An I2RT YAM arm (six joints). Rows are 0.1 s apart.
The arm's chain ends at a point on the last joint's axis. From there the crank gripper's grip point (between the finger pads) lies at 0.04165 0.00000 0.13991 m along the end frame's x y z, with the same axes.
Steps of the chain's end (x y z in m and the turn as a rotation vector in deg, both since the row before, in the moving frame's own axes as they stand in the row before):
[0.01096, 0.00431, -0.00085, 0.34, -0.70, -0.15]
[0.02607, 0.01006, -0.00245, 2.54, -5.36, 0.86]
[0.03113, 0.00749, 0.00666, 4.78, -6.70, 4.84]
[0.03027, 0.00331, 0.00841, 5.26, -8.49, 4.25]
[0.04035, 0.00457, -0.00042, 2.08, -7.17, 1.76]
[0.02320, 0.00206, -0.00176, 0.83, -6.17, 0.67]
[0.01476, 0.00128, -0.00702, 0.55, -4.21, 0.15]
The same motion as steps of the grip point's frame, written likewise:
[0.00925, 0.00337, -0.00035, 0.34, -0.70, -0.15]
[0.01287, 0.00431, 0.00070, 2.54, -5.36, 0.86]
[0.01490, -0.00152, 0.01021, 4.78, -6.70, 4.84]
[0.00957, -0.00744, 0.01257, 5.26, -8.49, 4.25]
[0.02263, 0.00042, 0.00361, 2.08, -7.17, 1.76]
[0.00793, 0.00040, 0.00189, 0.83, -6.17, 0.67]
[0.00438, 0.00002, -0.00435, 0.55, -4.21, 0.15]

